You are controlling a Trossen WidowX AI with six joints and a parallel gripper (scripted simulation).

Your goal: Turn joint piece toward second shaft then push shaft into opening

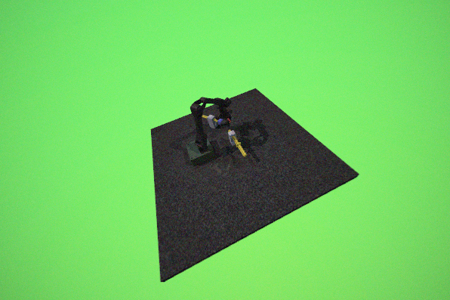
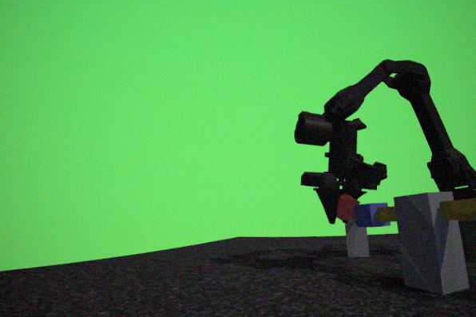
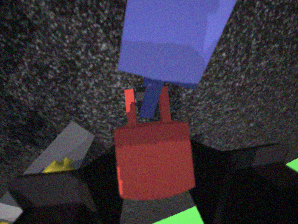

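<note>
Now: gripper tip 30 mm below the red joint piece, 20 mm to the right of it and 10 mm past it.
</note>
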